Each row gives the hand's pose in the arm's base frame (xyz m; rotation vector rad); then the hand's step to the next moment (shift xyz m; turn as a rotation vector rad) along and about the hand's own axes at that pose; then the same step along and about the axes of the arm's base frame.
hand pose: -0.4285 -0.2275 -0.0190 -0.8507 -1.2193 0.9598
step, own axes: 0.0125 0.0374 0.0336 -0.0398 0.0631 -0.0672
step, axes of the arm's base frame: -0.0372 0.0263 -0.0246 0.0547 -0.0151 -0.0828
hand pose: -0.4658 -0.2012 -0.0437 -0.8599 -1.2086 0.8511
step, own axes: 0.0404 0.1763 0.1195 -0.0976 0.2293 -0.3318
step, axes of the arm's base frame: -0.1272 0.1237 -0.1245 0.2920 -0.0213 -0.2940
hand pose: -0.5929 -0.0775 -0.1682 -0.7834 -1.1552 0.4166
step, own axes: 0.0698 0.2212 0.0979 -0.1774 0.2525 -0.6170
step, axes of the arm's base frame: -0.0439 0.2273 -0.0989 0.5282 -0.1536 -0.4163
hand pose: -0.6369 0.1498 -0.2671 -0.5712 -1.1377 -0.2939
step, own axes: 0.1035 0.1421 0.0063 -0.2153 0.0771 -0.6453
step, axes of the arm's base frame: 0.1076 0.1269 0.0570 0.4473 -0.3162 -0.4107
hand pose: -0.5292 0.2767 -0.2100 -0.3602 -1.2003 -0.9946
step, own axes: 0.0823 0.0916 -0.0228 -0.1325 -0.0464 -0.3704
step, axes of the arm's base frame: 0.0886 -0.0025 0.0885 0.1845 -0.2274 -0.2668
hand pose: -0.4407 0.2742 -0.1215 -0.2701 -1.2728 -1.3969
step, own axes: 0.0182 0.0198 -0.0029 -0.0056 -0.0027 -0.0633
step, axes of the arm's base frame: 0.0120 -0.0074 0.0231 0.0306 -0.0471 -0.0298
